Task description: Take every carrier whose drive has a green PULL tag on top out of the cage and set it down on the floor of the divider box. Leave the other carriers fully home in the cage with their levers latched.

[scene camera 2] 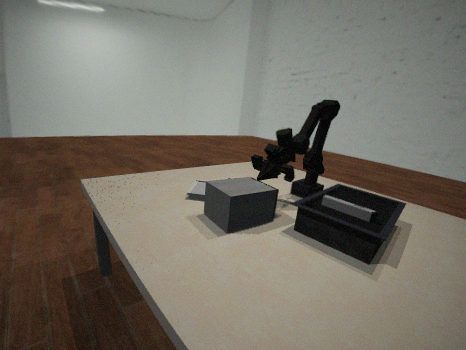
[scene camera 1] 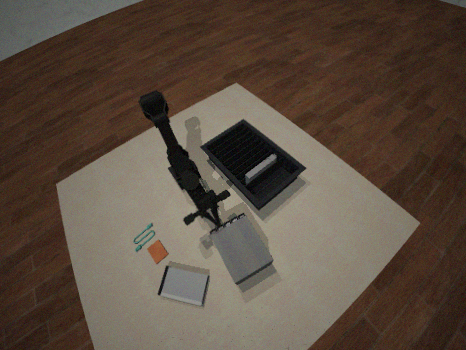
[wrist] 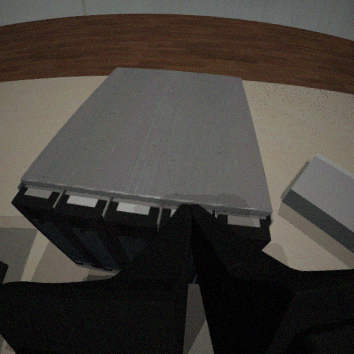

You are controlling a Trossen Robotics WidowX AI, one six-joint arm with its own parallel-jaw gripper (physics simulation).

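Where they show: gripper, between the fingertips: (scene camera 2: 257, 179) (scene camera 1: 220, 227) (wrist: 188, 211); arm's base, origin of its link: (scene camera 2: 310, 183).
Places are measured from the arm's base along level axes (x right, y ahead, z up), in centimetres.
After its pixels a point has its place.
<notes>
The grey cage (scene camera 1: 242, 252) {y 49.1, x -0.5, z 5.8 cm} (scene camera 2: 250, 187) {y 45.8, x -4.1, z 5.8 cm} (wrist: 160, 135) {y 43.6, x -1.0, z 5.8 cm} stands on the table. Several black carriers with pale labels sit side by side in its front, among them the leftmost carrier (wrist: 37, 200) {y 37.8, x -7.5, z 5.5 cm}, a middle carrier (wrist: 132, 217) {y 37.1, x -1.9, z 5.5 cm} and the rightmost carrier (wrist: 245, 227) {y 36.8, x 3.8, z 5.5 cm} in the wrist view. My gripper (scene camera 1: 218, 225) {y 37.3, x 0.9, z 6.1 cm} (scene camera 2: 260, 178) {y 37.3, x 0.9, z 6.1 cm} (wrist: 188, 211) {y 37.3, x 0.9, z 6.1 cm} is shut and empty. Its tips are at the cage's upper front edge, over the second carrier from the right, and hide much of it. No green tag shows. The dark divider box (scene camera 1: 280, 194) {y 36.0, x -29.9, z -5.0 cm} (scene camera 2: 337, 240) {y 35.6, x -31.2, z -3.1 cm} holds a long light grey piece (scene camera 1: 261, 169) {y 25.8, x -26.9, z 4.2 cm} (scene camera 2: 348, 209) {y 26.0, x -28.8, z 3.5 cm} beside its slots.
A flat grey slab (scene camera 1: 184, 286) {y 45.3, x 23.5, z -3.4 cm} (scene camera 2: 197, 189) {y 48.4, x 22.9, z -3.4 cm} (wrist: 330, 187) {y 47.2, x 20.2, z -3.4 cm} lies beside the cage, at the right in the wrist view. An orange square (scene camera 1: 157, 251) {y 26.8, x 27.6, z -5.5 cm} and a green cable (scene camera 1: 139, 247) {y 20.9, x 33.7, z -5.3 cm} lie near it. The divider box's raised walls stand near the arm's base and the cage.
</notes>
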